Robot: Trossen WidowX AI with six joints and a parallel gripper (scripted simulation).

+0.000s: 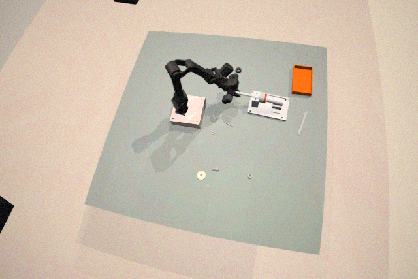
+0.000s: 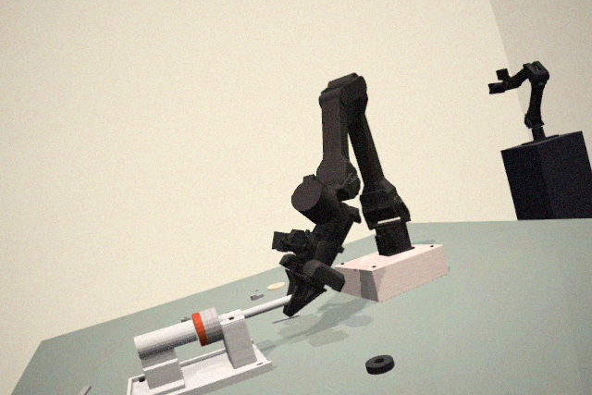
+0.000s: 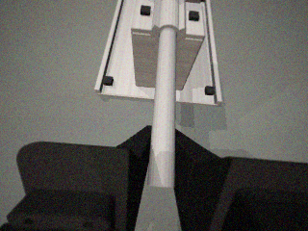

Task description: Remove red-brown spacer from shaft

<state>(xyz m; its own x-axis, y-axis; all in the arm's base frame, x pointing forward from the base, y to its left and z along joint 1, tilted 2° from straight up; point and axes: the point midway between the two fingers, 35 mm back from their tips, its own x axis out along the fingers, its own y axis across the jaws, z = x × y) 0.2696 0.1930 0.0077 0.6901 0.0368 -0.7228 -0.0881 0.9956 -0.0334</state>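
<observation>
Now: gripper tip 6 cm short of the grey shaft and 2 cm below it. From my gripper tip the other things lie so: black ring (21 cm to the left, 8 cm behind, 5 cm below); orange-red spacer (14 cm ahead, 2 cm above, 1 cm to the left); grey spacer (13 cm ahead, 2 cm above, 1 cm to the left).
</observation>
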